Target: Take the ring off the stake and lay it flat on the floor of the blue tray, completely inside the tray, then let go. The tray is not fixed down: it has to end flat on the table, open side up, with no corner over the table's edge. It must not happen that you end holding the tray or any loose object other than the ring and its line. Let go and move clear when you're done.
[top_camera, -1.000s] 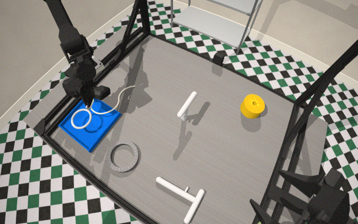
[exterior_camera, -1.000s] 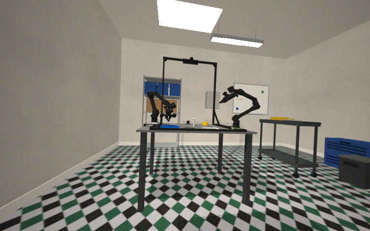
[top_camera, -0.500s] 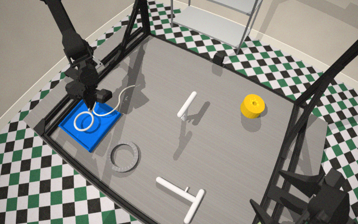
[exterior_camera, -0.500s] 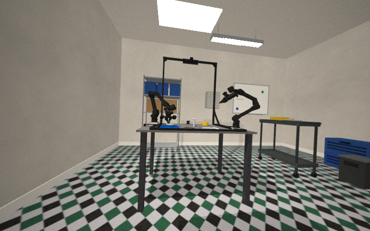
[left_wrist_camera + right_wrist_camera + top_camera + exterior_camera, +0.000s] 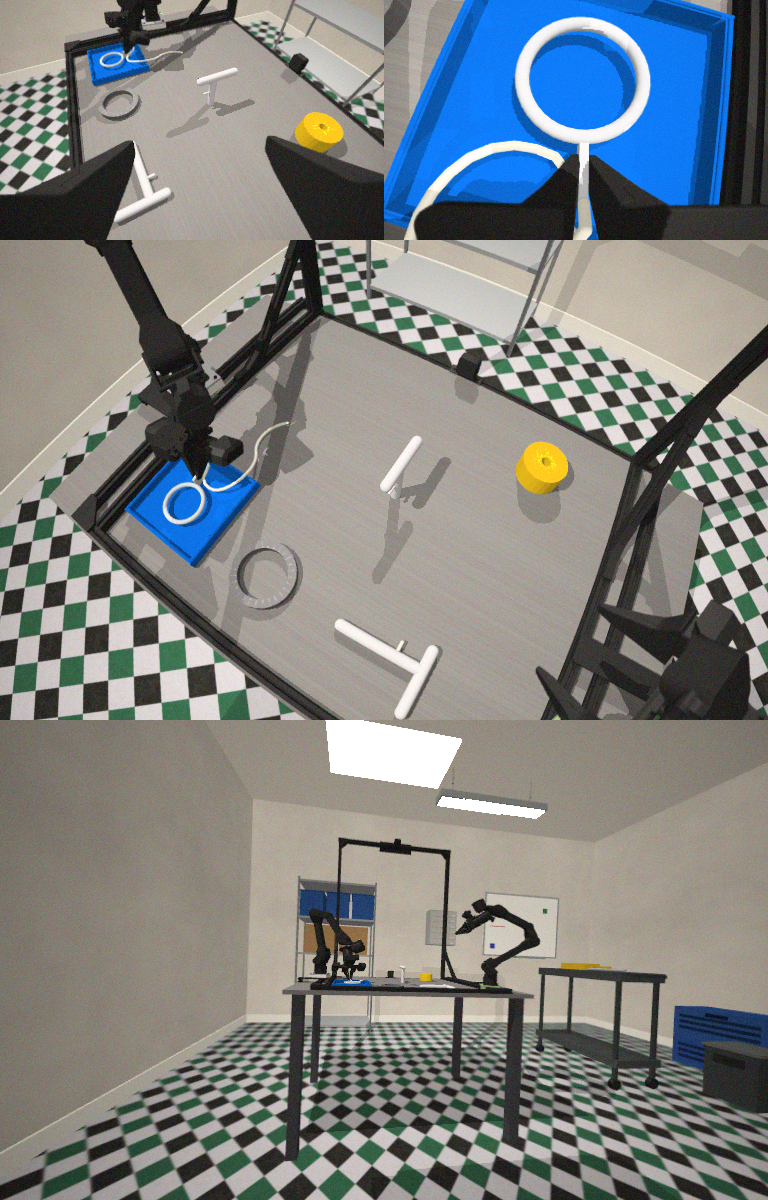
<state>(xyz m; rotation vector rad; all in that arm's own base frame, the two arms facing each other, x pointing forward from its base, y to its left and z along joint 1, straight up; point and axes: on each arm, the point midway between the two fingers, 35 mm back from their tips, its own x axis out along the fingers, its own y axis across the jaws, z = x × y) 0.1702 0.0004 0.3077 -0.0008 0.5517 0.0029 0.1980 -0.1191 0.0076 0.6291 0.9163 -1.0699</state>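
Right now the blue tray is 50 mm ahead of my right hand, 40 mm below it and 30 mm to the left of it. Also, from my right hand: white t-shaped piece (510 mm to the left, 40 mm below, 40 mm behind); yellow cylinder (480 mm behind, 460 mm to the left, 30 mm below).
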